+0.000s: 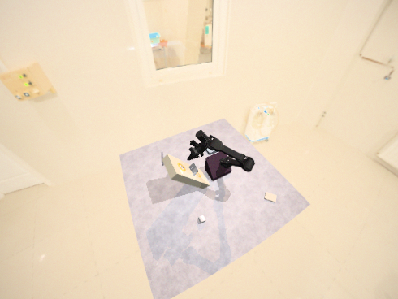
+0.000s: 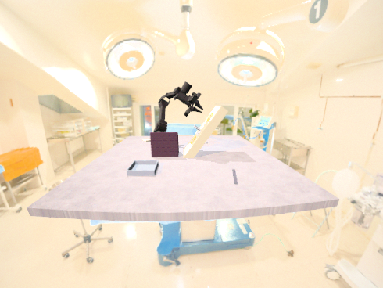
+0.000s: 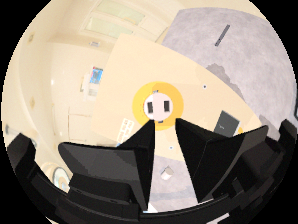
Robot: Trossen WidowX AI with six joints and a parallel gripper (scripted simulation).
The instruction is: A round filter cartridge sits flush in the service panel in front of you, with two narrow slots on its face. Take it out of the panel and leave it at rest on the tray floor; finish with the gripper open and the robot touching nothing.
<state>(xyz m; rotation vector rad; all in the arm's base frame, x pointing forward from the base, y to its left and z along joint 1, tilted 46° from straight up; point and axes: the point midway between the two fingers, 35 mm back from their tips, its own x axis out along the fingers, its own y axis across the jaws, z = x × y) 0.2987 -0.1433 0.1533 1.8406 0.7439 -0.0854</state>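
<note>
Right now the round filter cartridge is 7 cm ahead of my gripper tip, 5 cm below it and 1 cm to the left of it. Also, from my gripper tip: flat tan piece (53 cm behind, 40 cm to the left, 31 cm below); then tray (35 cm behind, 31 cm below, 30 cm to the right).
</note>
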